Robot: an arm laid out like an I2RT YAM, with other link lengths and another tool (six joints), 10 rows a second.
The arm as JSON. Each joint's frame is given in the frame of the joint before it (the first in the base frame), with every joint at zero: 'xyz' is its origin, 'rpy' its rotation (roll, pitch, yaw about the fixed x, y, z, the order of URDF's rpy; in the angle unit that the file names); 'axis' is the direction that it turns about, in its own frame. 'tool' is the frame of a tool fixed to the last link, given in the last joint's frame.
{
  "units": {
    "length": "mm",
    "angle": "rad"
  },
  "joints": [
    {
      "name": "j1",
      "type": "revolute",
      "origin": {
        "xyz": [
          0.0,
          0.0,
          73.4
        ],
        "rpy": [
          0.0,
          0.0,
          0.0
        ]
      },
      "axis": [
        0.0,
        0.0,
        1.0
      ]
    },
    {
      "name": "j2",
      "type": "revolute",
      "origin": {
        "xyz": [
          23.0,
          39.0,
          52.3
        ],
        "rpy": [
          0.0,
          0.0,
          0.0
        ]
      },
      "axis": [
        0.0,
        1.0,
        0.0
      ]
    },
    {
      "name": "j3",
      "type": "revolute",
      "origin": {
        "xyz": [
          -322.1,
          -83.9,
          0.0
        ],
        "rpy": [
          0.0,
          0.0,
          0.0
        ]
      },
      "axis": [
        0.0,
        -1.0,
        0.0
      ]
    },
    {
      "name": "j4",
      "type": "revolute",
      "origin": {
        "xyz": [
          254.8,
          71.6,
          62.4
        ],
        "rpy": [
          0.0,
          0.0,
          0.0
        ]
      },
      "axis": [
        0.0,
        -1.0,
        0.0
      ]
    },
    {
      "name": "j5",
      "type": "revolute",
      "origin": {
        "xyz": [
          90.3,
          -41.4,
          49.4
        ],
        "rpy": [
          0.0,
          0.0,
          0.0
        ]
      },
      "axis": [
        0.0,
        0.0,
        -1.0
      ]
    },
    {
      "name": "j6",
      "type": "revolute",
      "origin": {
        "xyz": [
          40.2,
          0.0,
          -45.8
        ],
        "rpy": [
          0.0,
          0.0,
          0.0
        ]
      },
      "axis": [
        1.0,
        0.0,
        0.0
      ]
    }
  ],
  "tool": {
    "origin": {
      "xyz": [
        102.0,
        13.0,
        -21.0
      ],
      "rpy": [
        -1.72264,
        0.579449,
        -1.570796
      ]
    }
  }
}
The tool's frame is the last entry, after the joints.
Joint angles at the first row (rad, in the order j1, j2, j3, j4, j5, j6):
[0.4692 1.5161 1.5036 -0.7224 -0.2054 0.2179]
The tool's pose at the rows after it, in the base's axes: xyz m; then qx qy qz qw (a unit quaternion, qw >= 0):
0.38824 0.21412 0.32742 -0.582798 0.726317 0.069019 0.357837
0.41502 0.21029 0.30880 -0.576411 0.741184 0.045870 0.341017
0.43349 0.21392 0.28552 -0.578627 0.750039 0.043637 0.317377
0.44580 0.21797 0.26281 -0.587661 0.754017 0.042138 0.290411
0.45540 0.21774 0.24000 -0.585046 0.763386 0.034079 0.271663
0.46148 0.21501 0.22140 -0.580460 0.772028 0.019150 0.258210
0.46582 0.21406 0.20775 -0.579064 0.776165 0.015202 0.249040
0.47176 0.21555 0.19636 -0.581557 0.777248 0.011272 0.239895
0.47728 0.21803 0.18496 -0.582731 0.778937 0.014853 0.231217
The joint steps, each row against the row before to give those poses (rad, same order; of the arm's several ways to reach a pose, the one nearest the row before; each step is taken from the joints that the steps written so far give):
[-0.0263 0.0744 0.0250 0.0246 0.0292 -0.0068]
[-0.0180 0.0771 0.0351 0.0104 0.0459 -0.0143]
[-0.0054 0.0799 0.0333 -0.0030 0.0110 -0.0093]
[0.0006 0.0714 0.0340 -0.0180 0.0086 -0.0203]
[-0.0008 0.0473 -0.0041 0.0156 0.0269 0.0011]
[0.0010 0.0275 -0.0197 0.0251 0.0393 0.0028]
[-0.0018 0.0244 -0.0092 0.0161 0.0121 -0.0001]
[0.0010 0.0328 0.0120 0.0041 0.0102 -0.0067]
[-0.0010 0.0353 0.0165 -0.0001 -0.0038 -0.0008]

